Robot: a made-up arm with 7 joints.
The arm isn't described. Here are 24 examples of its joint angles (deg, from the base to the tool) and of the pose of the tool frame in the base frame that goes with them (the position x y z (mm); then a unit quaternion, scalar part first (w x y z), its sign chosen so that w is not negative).
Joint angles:
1: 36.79 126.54 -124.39 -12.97 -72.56 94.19 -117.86
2: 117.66 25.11 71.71 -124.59 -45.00 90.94 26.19
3: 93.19 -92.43 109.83 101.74 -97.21 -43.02 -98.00
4: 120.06 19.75 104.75 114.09 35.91 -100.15 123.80
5: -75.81 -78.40 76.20 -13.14 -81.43 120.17 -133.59
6: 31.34 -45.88 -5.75 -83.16 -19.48 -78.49 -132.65
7: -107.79 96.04 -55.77 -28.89 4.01 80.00 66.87
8: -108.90 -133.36 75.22 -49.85 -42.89 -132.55 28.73
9: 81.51 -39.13 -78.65 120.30 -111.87 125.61 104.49
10: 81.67 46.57 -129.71 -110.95 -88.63 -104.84 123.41
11: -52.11 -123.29 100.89 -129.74 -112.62 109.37 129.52
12: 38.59 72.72 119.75 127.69 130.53 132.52 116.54
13: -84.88 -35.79 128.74 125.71 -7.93 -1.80 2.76
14: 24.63 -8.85 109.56 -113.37 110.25 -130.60 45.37
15: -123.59 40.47 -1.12 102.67 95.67 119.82 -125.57
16: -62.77 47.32 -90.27 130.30 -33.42 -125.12 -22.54
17: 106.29 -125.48 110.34 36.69 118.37 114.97 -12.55
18: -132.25 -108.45 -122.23 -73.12 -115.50 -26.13 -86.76
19: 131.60 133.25 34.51 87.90 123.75 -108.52 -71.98
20: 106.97 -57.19 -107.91 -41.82 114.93 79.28 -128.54
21: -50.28 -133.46 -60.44 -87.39 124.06 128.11 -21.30
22: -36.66 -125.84 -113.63 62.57 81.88 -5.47 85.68
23: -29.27 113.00 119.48 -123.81 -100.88 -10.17 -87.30
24: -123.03 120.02 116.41 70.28 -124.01 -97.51 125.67
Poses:
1: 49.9 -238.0 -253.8 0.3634 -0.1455 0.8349 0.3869
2: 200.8 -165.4 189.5 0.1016 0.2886 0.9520 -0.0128
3: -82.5 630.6 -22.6 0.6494 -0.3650 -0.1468 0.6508
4: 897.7 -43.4 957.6 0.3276 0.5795 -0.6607 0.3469
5: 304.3 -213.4 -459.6 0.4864 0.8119 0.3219 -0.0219
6: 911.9 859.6 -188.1 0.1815 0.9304 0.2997 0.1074
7: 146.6 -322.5 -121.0 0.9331 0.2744 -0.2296 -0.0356
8: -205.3 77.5 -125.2 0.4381 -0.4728 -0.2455 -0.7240
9: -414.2 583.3 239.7 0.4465 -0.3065 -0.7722 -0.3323
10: 400.2 -221.8 1405.9 0.7710 -0.6158 0.1119 0.1177
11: 470.5 317.0 392.7 0.4572 -0.8697 0.1859 0.0010
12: -166.9 116.0 697.5 0.8471 -0.3840 -0.3475 -0.1192
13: -311.4 -1052.4 79.8 0.5462 0.5979 0.5609 -0.1721
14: 588.3 107.6 -607.3 0.1250 0.4509 -0.7970 -0.3820
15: 635.5 -528.2 -172.9 0.7494 0.5319 -0.1558 0.3624
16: 461.9 240.9 -384.5 0.3205 -0.1665 -0.0087 0.9325
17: 285.8 695.7 269.4 0.3583 -0.8259 0.3865 0.2003
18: 145.0 -613.3 885.0 0.4094 -0.5177 0.0466 -0.7498
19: 328.6 -83.5 54.0 0.5910 -0.4347 -0.5342 -0.4200
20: 227.0 417.6 459.7 0.6206 0.7716 0.1295 -0.0519
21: 349.8 -1139.5 -101.9 0.3153 0.2077 0.9254 0.0334
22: -38.2 -163.7 705.4 0.5532 -0.6559 -0.2655 0.4396
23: -324.6 78.1 -120.1 0.2704 -0.3922 -0.0530 0.8776
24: -774.3 11.9 37.8 0.5191 0.0711 0.0955 -0.8464
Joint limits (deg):
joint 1: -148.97..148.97
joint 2: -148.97..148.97
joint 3: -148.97..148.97
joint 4: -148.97..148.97
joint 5: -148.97..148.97
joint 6: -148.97..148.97
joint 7: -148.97..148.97
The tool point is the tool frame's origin. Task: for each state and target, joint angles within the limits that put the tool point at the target. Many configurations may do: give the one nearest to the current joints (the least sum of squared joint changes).
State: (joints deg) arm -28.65 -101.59 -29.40 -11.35 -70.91 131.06 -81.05
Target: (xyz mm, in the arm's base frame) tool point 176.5 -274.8 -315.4
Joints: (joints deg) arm -34.60 -108.76 -31.01 -9.25 -70.67 126.93 -65.29
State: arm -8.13 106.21 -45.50 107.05 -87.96 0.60 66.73
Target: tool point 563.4 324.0 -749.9
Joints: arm -42.96 89.15 -35.57 82.49 -71.35 -35.85 60.68
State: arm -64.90 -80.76 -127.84 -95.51 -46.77 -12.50 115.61
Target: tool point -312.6 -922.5 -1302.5
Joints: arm -62.51 -79.99 -126.18 -104.62 -44.01 -20.60 117.23
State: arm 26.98 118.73 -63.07 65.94 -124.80 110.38 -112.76
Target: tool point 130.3 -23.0 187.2
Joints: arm 38.72 148.97 -50.62 58.76 -105.93 134.28 -94.33
